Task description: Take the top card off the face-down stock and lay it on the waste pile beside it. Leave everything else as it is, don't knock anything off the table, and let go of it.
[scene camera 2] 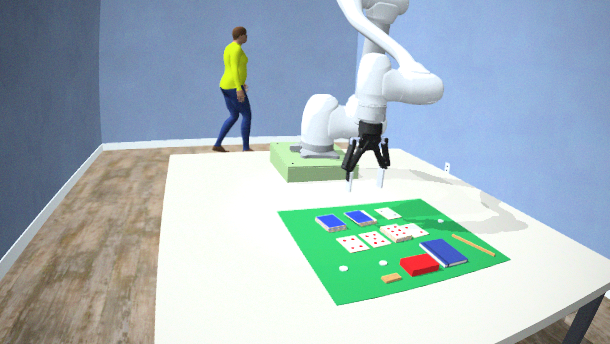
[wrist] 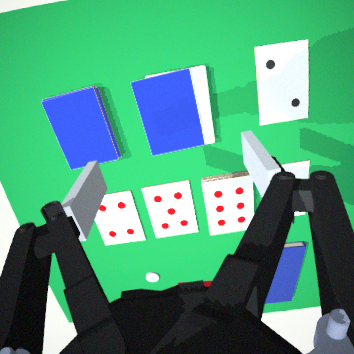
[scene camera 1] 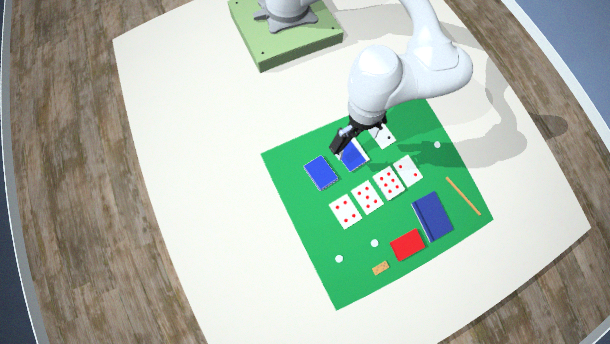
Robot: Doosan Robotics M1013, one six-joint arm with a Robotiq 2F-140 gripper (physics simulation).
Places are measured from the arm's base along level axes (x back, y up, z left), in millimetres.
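Pixels of known places: gripper, fingertip midpoint: [scene camera 2: 364, 189] [wrist: 170, 160] [scene camera 1: 355, 145]; arm's base at its link origin: [scene camera 2: 316, 152] [scene camera 1: 287, 11].
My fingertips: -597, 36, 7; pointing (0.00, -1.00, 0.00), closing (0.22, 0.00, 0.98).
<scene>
For each thing: its middle in the pictures, then the offset to it from my fingertips, as dx, dy, dz.
- face-down stock at the middle of its body: [wrist: 80, 130] [scene camera 1: 320, 172] [scene camera 2: 330, 221] -10, -103, -106
- blue-backed card at the middle of its body: [wrist: 169, 114] [scene camera 1: 349, 155] [scene camera 2: 358, 216] +10, -103, -3
- waste pile at the middle of its body: [wrist: 181, 110] [scene camera 1: 353, 152] +14, -105, +11
- white card with black dots, body centre: [wrist: 282, 83] [scene camera 1: 381, 133] [scene camera 2: 388, 213] +47, -114, +126
- blue book at the middle of its body: [wrist: 271, 275] [scene camera 2: 443, 252] [scene camera 1: 432, 216] -265, -110, +174
- red box at the middle of its body: [scene camera 2: 419, 264] [scene camera 1: 407, 244] -315, -106, +61
- wooden stick at the middle of its body: [scene camera 2: 472, 244] [scene camera 1: 463, 196] -247, -112, +309
- domino-like block at the middle of its body: [scene camera 2: 391, 278] [scene camera 1: 380, 268] -349, -112, -41
The face-down stock [scene camera 1: 321, 173] [scene camera 2: 330, 221] [wrist: 82, 127] is a neat blue-backed stack on the left of the card layout. Beside it, a blue-backed card [scene camera 1: 354, 156] [scene camera 2: 359, 217] [wrist: 169, 112] lies flat on the waste pile. A white edge of the waste pile [wrist: 209, 107] shows past the card's right side, with a thin strip at its top. My gripper [scene camera 1: 357, 140] [scene camera 2: 364, 187] [wrist: 170, 160] is open and empty, above the cards and apart from them. In the first scene view the arm and gripper partly cover that area.
A white card with black dots [scene camera 1: 384, 138] [scene camera 2: 387, 213] [wrist: 282, 82] lies right of the waste pile. Red-dotted cards [scene camera 1: 367, 197] form a row in front. A blue book [scene camera 1: 434, 216], red box [scene camera 1: 407, 245], wooden stick [scene camera 1: 463, 196], domino-like block [scene camera 1: 380, 268] and white discs [scene camera 1: 374, 243] lie around.
</scene>
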